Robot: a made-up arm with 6 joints. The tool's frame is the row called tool. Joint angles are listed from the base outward.
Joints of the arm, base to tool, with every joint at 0 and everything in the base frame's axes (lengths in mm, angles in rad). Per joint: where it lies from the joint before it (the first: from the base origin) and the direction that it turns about. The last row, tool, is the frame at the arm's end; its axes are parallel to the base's.
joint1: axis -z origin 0 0 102
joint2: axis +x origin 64 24 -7
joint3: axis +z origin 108 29 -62
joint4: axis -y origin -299 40 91
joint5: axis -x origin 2 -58 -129
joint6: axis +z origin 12 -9 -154
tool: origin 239 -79 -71
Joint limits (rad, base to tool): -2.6..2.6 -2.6..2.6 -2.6..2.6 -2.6..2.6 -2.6..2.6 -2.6..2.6
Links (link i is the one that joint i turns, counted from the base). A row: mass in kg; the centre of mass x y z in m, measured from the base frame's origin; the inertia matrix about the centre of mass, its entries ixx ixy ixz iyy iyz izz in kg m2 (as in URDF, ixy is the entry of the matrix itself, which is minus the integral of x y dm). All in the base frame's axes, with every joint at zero. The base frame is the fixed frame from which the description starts. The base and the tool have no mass.
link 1: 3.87; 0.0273 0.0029 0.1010; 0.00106 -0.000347 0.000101 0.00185 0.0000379 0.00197
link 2: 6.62; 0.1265 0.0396 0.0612; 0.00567 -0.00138 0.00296 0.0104 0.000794 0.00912
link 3: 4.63; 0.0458 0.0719 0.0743; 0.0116 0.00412 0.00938 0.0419 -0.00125 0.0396
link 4: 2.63; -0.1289 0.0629 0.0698; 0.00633 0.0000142 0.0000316 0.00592 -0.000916 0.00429
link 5: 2; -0.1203 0.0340 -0.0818; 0.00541 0.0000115 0.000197 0.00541 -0.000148 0.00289
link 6: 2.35; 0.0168 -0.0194 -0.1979; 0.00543 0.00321 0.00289 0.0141 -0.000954 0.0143
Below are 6 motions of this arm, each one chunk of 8 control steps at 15 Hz.
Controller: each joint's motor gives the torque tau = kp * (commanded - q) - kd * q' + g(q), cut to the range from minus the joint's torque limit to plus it. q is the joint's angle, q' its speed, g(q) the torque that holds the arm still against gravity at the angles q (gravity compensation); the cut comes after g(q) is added. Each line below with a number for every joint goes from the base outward.
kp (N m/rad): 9.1 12 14 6.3 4.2 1.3
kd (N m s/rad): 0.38 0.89 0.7 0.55 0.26 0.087
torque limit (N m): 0.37 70 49 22 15 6.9
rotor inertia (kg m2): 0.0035 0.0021 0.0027 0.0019 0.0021 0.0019
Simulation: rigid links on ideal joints. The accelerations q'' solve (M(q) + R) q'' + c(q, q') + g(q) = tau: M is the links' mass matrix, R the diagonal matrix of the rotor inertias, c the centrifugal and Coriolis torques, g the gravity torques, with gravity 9.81 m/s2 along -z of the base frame. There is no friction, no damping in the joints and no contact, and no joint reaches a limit. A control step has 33 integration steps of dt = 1/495 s. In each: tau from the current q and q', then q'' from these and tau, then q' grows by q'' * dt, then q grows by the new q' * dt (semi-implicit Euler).
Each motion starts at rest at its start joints. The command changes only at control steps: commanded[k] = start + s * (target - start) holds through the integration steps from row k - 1 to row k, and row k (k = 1, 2, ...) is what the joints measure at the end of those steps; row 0 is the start. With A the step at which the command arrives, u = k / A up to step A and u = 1 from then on. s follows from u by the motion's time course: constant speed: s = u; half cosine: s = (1 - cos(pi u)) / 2; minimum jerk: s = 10 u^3 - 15 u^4 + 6 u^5; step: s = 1 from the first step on.
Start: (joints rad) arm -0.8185 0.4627 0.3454 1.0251 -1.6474 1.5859
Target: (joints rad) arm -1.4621 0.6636 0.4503 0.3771 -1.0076 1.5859
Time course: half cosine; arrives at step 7
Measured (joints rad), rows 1 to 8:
1: -0.8213 0.4671 0.3459 1.0196 -1.6418 1.5894
2: -0.8306 0.4867 0.3493 0.9931 -1.6171 1.6042
3: -0.8485 0.5273 0.3596 0.9316 -1.5607 1.6304
4: -0.8768 0.5831 0.3790 0.8345 -1.4686 1.6518
5: -0.9164 0.6411 0.4055 0.7143 -1.3487 1.6421
6: -0.9665 0.6878 0.4327 0.5898 -1.2189 1.5841
7: -1.0248 0.7124 0.4528 0.4802 -1.0997 1.4835
8: -1.0884 0.7107 0.4603 0.3992 -1.0014 1.3659

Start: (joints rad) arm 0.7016 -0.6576 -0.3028 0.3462 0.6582 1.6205
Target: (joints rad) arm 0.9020 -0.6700 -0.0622 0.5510 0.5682 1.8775
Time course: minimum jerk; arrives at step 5
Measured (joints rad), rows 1 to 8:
1: 0.7032 -0.6573 -0.3013 0.3476 0.6572 1.6231
2: 0.7135 -0.6556 -0.2916 0.3573 0.6508 1.6406
3: 0.7406 -0.6515 -0.2634 0.3841 0.6321 1.6902
4: 0.7870 -0.6460 -0.2121 0.4300 0.5967 1.7727
5: 0.8486 -0.6411 -0.1431 0.4853 0.5486 1.8630
6: 0.9120 -0.6397 -0.0707 0.5355 0.5016 1.9315
7: 0.9612 -0.6444 -0.0097 0.5695 0.4701 1.9624
8: 0.9910 -0.6532 0.0313 0.5850 0.4630 1.9575

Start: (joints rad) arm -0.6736 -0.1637 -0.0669 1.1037 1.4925 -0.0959
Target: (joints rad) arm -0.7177 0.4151 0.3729 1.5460 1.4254 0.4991
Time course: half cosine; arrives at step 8
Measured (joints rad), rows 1 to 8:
1: -0.6725 -0.1584 -0.0657 1.1082 1.4966 -0.0886
2: -0.6677 -0.1349 -0.0595 1.1289 1.5126 -0.0581
3: -0.6573 -0.0838 -0.0437 1.1779 1.5414 0.0050
4: -0.6412 -0.0062 -0.0144 1.2599 1.5710 0.0941
5: -0.6192 0.0891 0.0315 1.3687 1.5835 0.1894
6: -0.5914 0.1917 0.0967 1.4870 1.5690 0.2685
7: -0.5601 0.2888 0.1819 1.5908 1.5364 0.3170
8: -0.5302 0.3653 0.2835 1.6562 1.5086 0.3259

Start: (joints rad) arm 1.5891 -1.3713 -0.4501 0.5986 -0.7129 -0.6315
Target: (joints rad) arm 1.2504 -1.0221 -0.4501 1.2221 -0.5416 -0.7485
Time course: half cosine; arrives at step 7
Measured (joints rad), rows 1 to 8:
1: 1.5882 -1.3692 -0.4498 0.6004 -0.7110 -0.6359
2: 1.5848 -1.3582 -0.4485 0.6104 -0.7019 -0.6572
3: 1.5804 -1.3298 -0.4454 0.6387 -0.6795 -0.7089
4: 1.5791 -1.2784 -0.4410 0.6936 -0.6416 -0.7936
5: 1.5836 -1.2053 -0.4381 0.7758 -0.5921 -0.8988
6: 1.5939 -1.1194 -0.4404 0.8779 -0.5431 -1.0001
7: 1.6069 -1.0360 -0.4507 0.9858 -0.5108 -1.0718
8: 1.6183 -0.9704 -0.4677 1.0852 -0.5049 -1.0973

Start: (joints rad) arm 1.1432 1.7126 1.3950 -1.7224 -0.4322 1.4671
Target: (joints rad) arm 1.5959 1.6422 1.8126 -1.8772 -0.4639 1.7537
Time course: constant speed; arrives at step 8
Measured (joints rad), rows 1 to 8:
1: 1.1461 1.7145 1.3963 -1.7264 -0.4354 1.4713
2: 1.1537 1.7182 1.4015 -1.7347 -0.4460 1.4851
3: 1.1644 1.7223 1.4128 -1.7442 -0.4657 1.5104
4: 1.1770 1.7257 1.4314 -1.7534 -0.4938 1.5470
5: 1.1903 1.7281 1.4579 -1.7628 -0.5275 1.5927
6: 1.2033 1.7294 1.4923 -1.7732 -0.5626 1.6437
7: 1.2151 1.7292 1.5344 -1.7857 -0.5945 1.6955
8: 1.2247 1.7272 1.5839 -1.8008 -0.6186 1.7433

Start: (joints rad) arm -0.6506 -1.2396 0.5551 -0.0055 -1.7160 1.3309
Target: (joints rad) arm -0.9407 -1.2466 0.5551 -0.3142 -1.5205 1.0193
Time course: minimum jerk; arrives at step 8
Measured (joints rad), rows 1 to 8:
1: -0.6511 -1.2397 0.5550 -0.0065 -1.7163 1.3310
2: -0.6548 -1.2403 0.5541 -0.0134 -1.7183 1.3312
3: -0.6644 -1.2403 0.5523 -0.0340 -1.7214 1.3311
4: -0.6797 -1.2379 0.5503 -0.0728 -1.7211 1.3286
5: -0.6992 -1.2331 0.5491 -0.1275 -1.7122 1.3192
6: -0.7219 -1.2288 0.5487 -0.1889 -1.6916 1.2965
7: -0.7474 -1.2286 0.5489 -0.2442 -1.6587 1.2562
8: -0.7754 -1.2341 0.5488 -0.2844 -1.6151 1.1996

